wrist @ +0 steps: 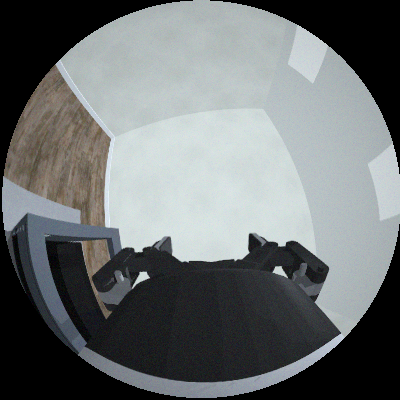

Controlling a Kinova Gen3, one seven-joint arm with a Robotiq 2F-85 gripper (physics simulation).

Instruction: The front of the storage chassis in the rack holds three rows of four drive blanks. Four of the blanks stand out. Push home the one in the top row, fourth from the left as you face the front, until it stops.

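Places are measured from the arm's base along level axes (x ahead, y left, z up), in centimetres.
Pixels of known places: gripper, between the fingertips: (209, 243).
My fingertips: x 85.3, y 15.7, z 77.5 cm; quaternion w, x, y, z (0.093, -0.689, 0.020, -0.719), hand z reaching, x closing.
Behind a point stands the place of what it marks.
My gripper (209, 243) {y 15.7, x 85.3, z 77.5 cm} is open, its two dark fingers spread wide apart with a pale wall behind the gap. A blue-grey frame with dark openings, which looks like part of the rack (38, 255) {y 16.8, x 77.0, z 53.1 cm}, stands at the lower left of the wrist view, to the left of the gripper and apart from the fingertips. The front of the storage chassis, its rows and the drive blanks do not show in this view. The dark gripper body hides what lies behind it at the bottom.
A light grey flat surface (42, 204) {y 36.5, x 106.0, z -9.7 cm} shows at the left edge, above the frame. A brown wood-patterned floor (55, 140) lies beyond it, bordered by a white skirting strip. Pale walls (200, 180) stand at a distance. Bright panels (307, 54) (386, 185) show at the right.
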